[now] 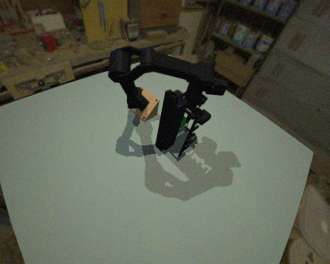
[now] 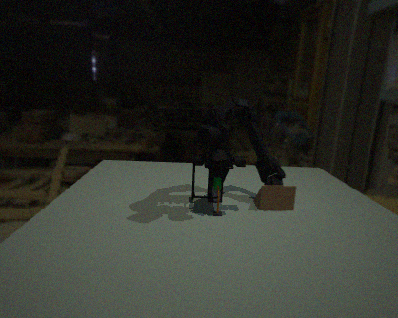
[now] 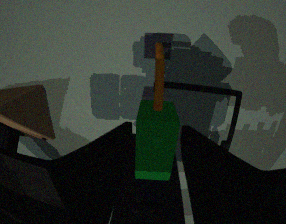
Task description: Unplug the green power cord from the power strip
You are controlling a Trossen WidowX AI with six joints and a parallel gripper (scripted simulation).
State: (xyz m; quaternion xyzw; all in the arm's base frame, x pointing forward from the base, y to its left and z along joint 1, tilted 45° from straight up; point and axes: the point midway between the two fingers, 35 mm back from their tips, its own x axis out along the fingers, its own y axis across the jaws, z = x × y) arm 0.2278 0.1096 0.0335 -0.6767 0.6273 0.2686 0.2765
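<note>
Right now the green plug is 30 mm to the right of my gripper tip.
</note>
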